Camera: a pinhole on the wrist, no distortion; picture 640 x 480 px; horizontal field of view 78.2 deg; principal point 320.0 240.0 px. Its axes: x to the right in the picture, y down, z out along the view. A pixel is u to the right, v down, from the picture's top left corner.
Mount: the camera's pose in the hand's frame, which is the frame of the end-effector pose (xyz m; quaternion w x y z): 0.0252 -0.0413 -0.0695 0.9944 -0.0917 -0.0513 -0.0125
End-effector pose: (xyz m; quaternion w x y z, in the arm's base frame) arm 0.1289 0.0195 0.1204 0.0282 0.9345 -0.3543 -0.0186
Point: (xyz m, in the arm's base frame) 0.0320 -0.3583 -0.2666
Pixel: 473.9 450.0
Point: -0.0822 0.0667 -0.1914
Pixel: 162.8 281.7
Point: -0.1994 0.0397 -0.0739
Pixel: 29.8 429.7
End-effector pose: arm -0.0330 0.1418 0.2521 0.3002 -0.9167 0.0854 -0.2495
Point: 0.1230 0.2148 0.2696
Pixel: 603.8 96.3
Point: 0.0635 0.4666 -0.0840
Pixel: 226.9 148.3
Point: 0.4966 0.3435 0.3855
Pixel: outside the picture
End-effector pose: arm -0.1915 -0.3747 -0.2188 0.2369 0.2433 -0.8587 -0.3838
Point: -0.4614 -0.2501 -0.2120
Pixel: 493.4 406.4
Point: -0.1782 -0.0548 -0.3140
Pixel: 65.4 342.7
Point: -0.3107 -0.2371 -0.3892
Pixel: 294.6 189.0
